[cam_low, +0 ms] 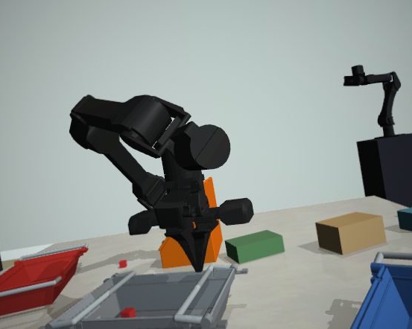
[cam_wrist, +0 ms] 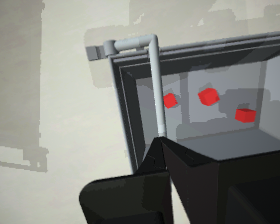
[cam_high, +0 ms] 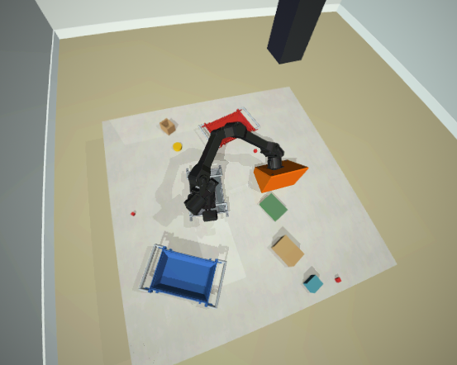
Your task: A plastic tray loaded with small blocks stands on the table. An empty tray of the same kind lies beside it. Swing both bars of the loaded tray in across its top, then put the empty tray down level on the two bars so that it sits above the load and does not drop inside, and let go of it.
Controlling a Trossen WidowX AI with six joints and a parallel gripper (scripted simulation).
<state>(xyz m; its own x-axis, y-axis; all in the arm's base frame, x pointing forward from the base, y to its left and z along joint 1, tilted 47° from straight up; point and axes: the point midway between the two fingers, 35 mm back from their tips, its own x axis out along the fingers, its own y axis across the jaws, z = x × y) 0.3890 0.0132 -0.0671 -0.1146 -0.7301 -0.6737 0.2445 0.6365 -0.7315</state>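
Right now the red tray is 42 cm to the right of my gripper tip, 29 cm behind it and 4 cm below it. Round my gripper tip: tan block: 33 cm to the left, 28 cm behind, 6 cm below; green block: 32 cm behind, 11 cm to the left, 7 cm below; yellow disc: 42 cm to the right, 8 cm below, 3 cm ahead.
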